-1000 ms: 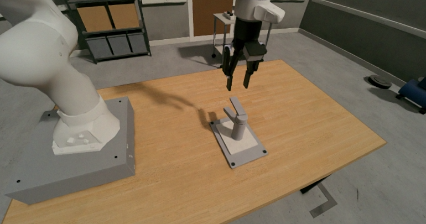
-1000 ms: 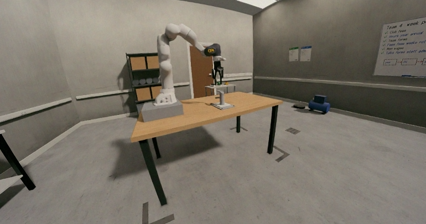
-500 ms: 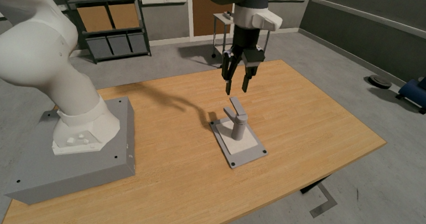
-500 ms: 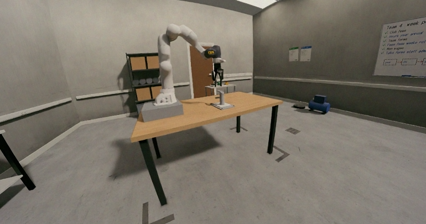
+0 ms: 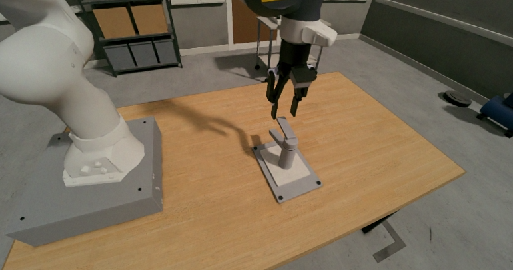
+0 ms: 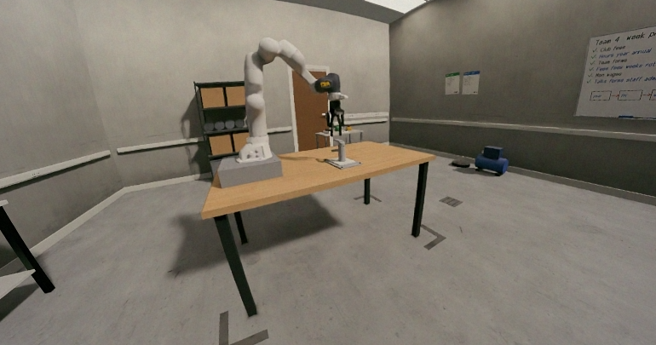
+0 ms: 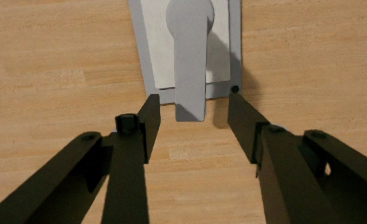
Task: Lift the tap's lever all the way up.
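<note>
The lever is 6 cm below my hand and 3 cm to the right of it. Round my hand: tap: 10 cm below, 5 cm to the right.
</note>
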